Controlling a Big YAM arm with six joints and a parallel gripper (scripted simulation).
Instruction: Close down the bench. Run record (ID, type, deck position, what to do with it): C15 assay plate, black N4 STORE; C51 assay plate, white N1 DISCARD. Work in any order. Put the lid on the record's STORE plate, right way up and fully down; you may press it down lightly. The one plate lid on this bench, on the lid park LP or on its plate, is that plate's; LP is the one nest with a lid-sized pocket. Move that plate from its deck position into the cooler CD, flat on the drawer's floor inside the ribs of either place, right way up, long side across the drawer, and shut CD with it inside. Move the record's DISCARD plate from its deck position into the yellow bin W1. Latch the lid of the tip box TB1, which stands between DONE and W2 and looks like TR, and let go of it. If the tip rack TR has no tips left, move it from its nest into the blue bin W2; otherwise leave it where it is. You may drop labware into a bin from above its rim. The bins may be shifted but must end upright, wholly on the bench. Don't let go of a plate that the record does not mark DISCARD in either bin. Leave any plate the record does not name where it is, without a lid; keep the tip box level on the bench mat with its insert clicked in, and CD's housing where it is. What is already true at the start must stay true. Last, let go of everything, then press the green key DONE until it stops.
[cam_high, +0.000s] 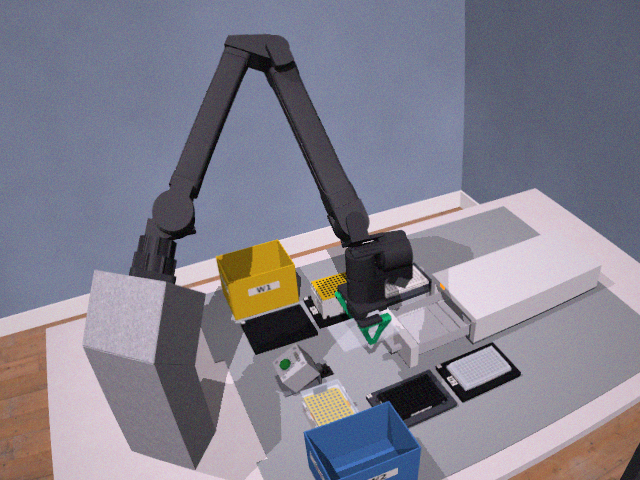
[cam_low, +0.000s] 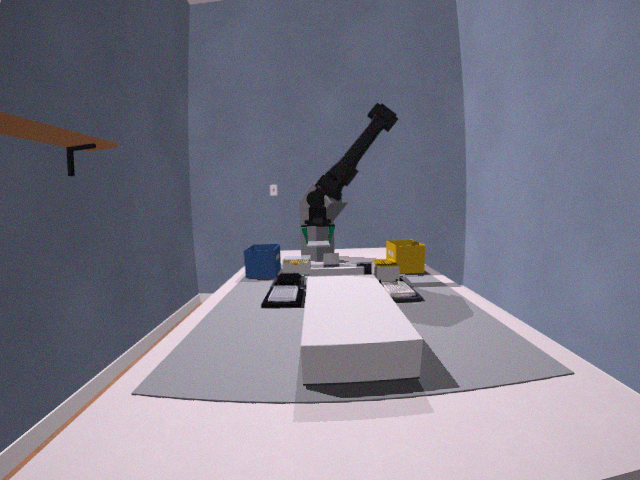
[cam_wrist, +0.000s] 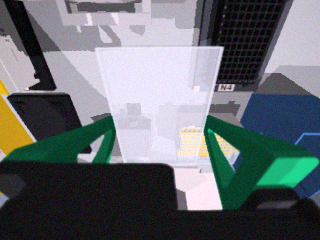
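My gripper is now 80 mm short of the black plate, 100 mm to the left of it and 130 mm above it. From my hand the other things lie so: tip box TB1: 90 mm behind, 120 mm to the right, 110 mm below; then clear plate lid: right at my hand; then green key DONE: 170 mm behind, 10 mm to the left, 80 mm below.
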